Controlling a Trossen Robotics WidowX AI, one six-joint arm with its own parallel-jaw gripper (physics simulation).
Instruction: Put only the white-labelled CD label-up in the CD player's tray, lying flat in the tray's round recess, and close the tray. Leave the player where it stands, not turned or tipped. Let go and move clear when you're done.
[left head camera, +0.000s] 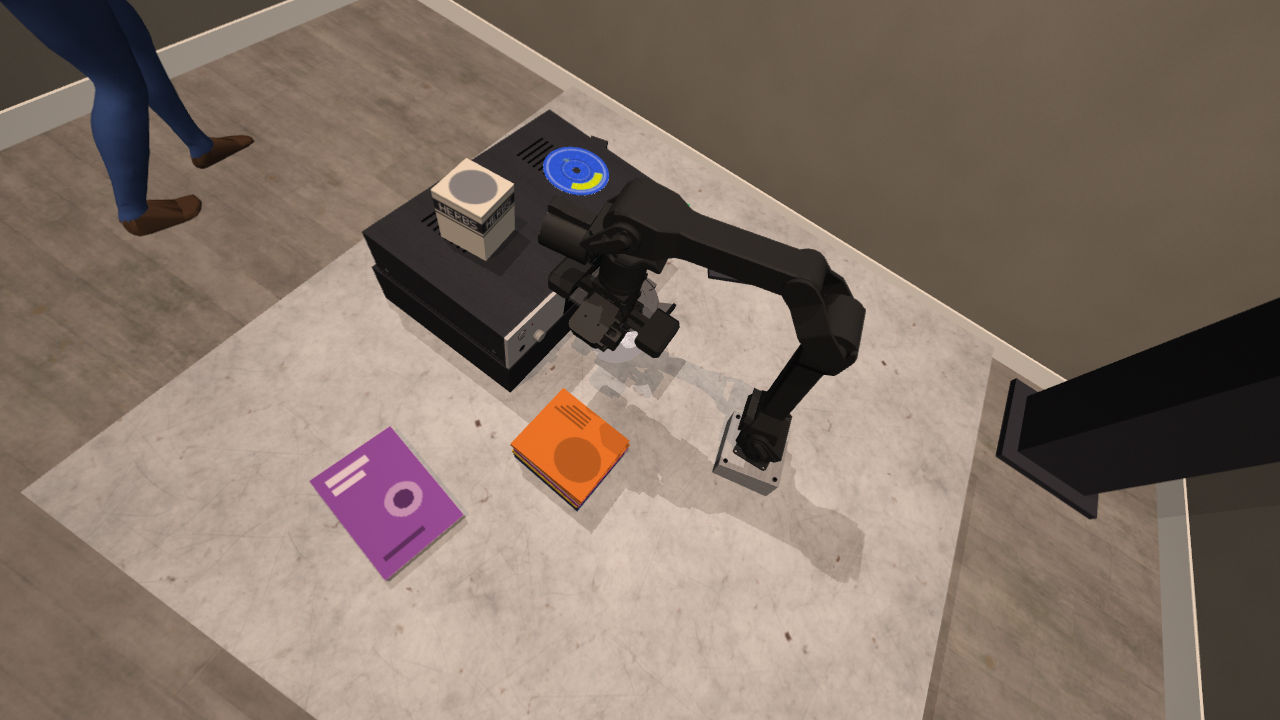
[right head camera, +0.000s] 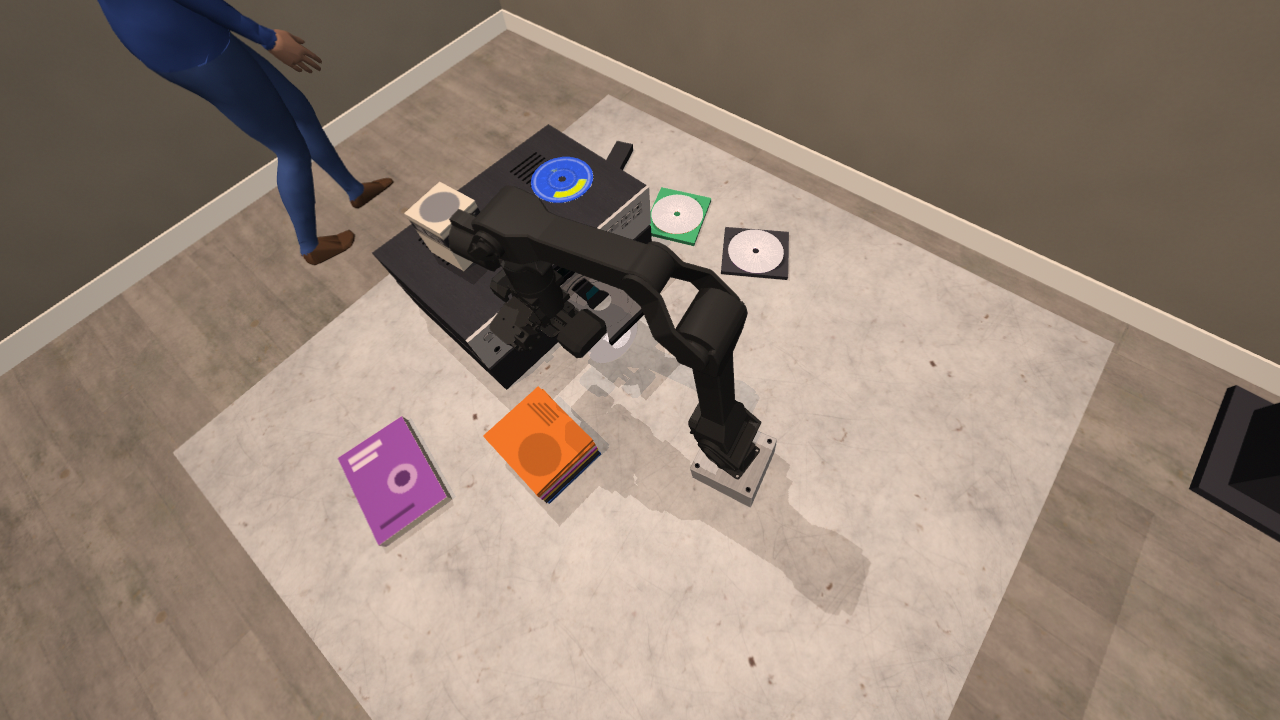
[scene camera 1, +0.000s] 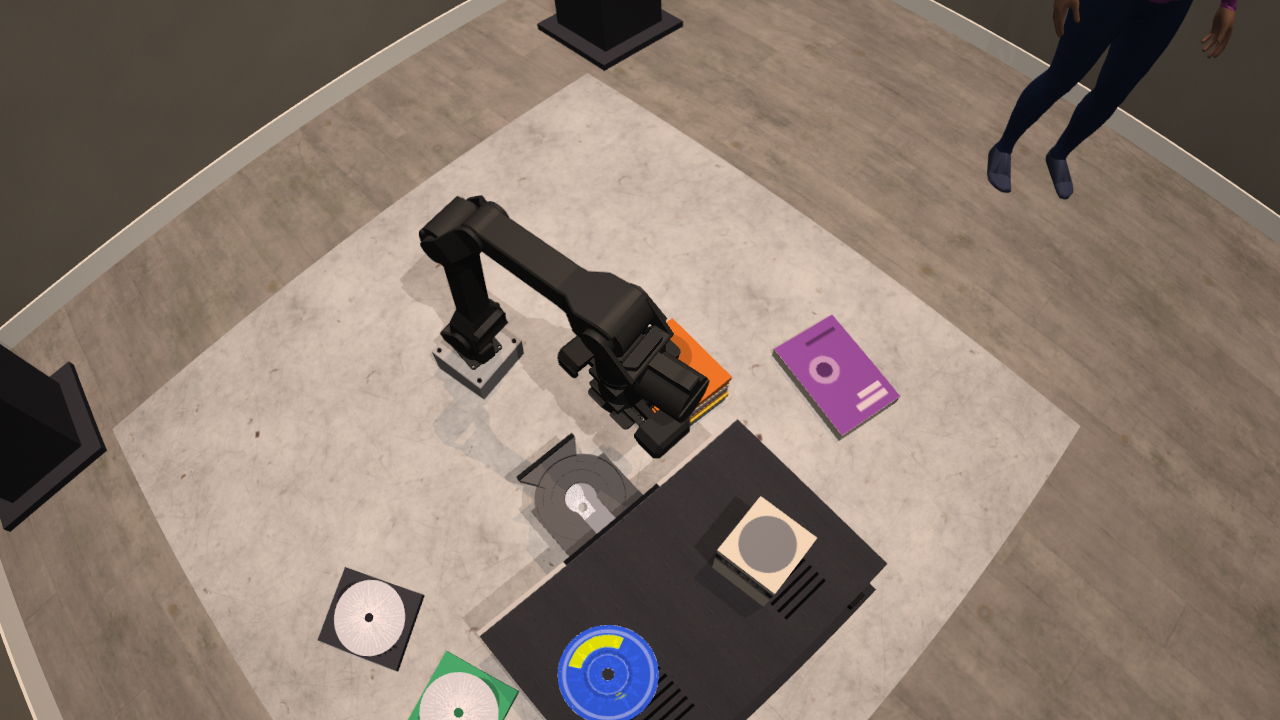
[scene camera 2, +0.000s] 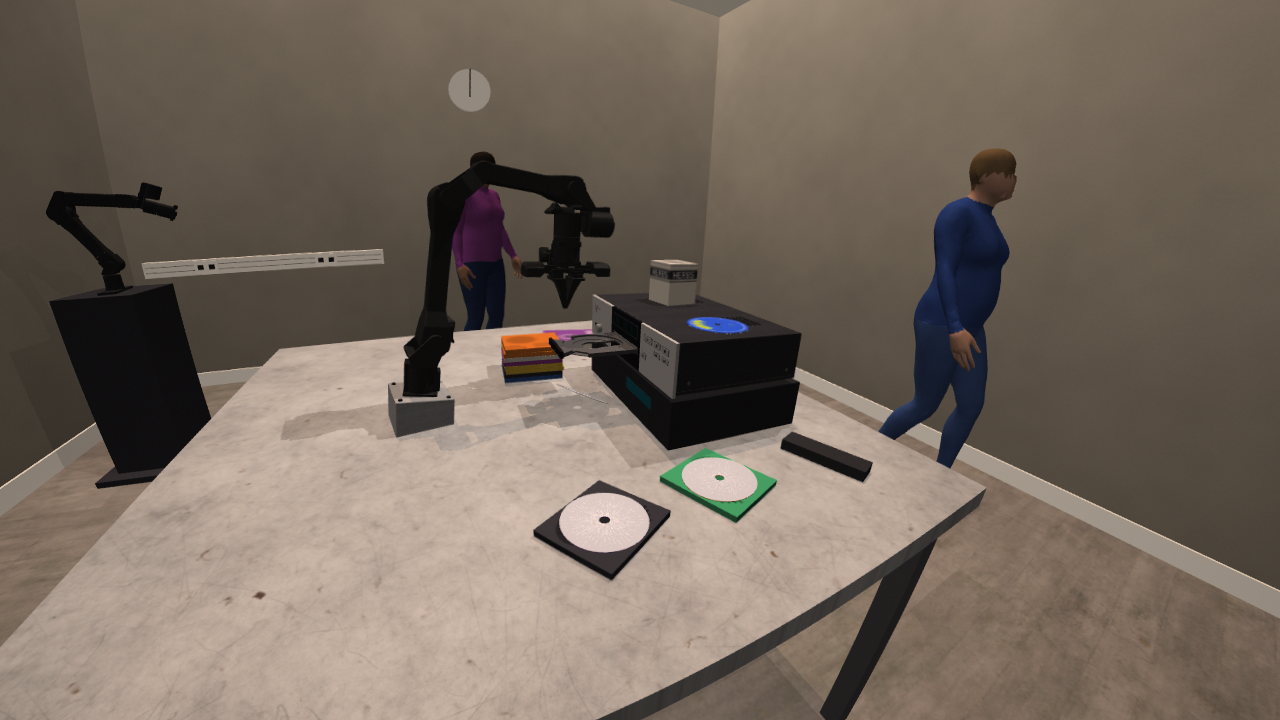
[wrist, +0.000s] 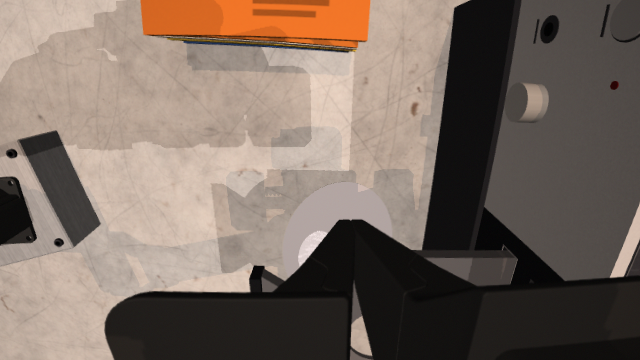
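Where they show: gripper, fingertip midpoint: (right head camera: 560, 334) (scene camera 1: 624, 417) (scene camera 2: 565, 308) (wrist: 349, 231); arm's base, link origin: (left head camera: 755, 447) (right head camera: 733, 453) (scene camera 1: 476, 345) (scene camera 2: 420, 390).
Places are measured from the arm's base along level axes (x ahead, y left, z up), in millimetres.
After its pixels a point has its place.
Note:
The CD player (left head camera: 447, 277) {x 553, y 139, z 139 mm} (scene camera 1: 662, 582) {x 515, y -57, z 139 mm} (scene camera 2: 742, 358) {x 548, y -272, z 100 mm} (wrist: 560, 165) {x 417, y 73, z 98 mm} stands on a black unit with its tray (scene camera 1: 554, 523) {x 348, y -102, z 78 mm} (scene camera 2: 595, 342) {x 356, y -32, z 76 mm} (wrist: 465, 265) {x 388, y 9, z 82 mm} out. A pale disc (left head camera: 617, 355) {x 305, y -7, z -30 mm} (right head camera: 611, 349) {x 303, y -23, z -25 mm} (wrist: 345, 205) {x 327, y -10, z -41 mm} lies on the table below the tray; its label is hard to make out. White-faced discs lie on a black case (right head camera: 771, 250) {x 205, y -435, z -49 mm} (scene camera 1: 353, 608) {x 203, y -426, z -49 mm} (scene camera 2: 581, 514) {x 206, y -392, z -49 mm} and on a green case (right head camera: 689, 223) {x 394, y -384, z -48 mm} (scene camera 1: 447, 689) {x 398, y -382, z -49 mm} (scene camera 2: 702, 474) {x 415, y -372, z -49 mm}. My gripper (scene camera 2: 565, 306) {x 317, y 59, z 132 mm} (wrist: 349, 231) {x 317, y 59, z 132 mm} is shut and empty, pointing down above tray height. In the wrist view it hides much of the tray.
A blue CD (left head camera: 559, 170) {x 574, y -158, z 140 mm} (scene camera 1: 581, 685) {x 542, y -214, z 140 mm} and a herbs box (left head camera: 474, 219) {x 545, y 81, z 223 mm} (scene camera 1: 767, 546) {x 579, y 42, z 235 mm} are on the player. An orange-topped stack (left head camera: 563, 438) {x 281, y 200, z 23 mm} (scene camera 2: 528, 344) {x 253, y 167, z 23 mm} and a purple case (left head camera: 358, 519) {x 452, y 460, z -37 mm} (scene camera 1: 841, 402) {x 483, y 377, z -36 mm} lie nearby. A black bar (scene camera 2: 823, 454) {x 641, y -420, z -41 mm} lies beside the player.

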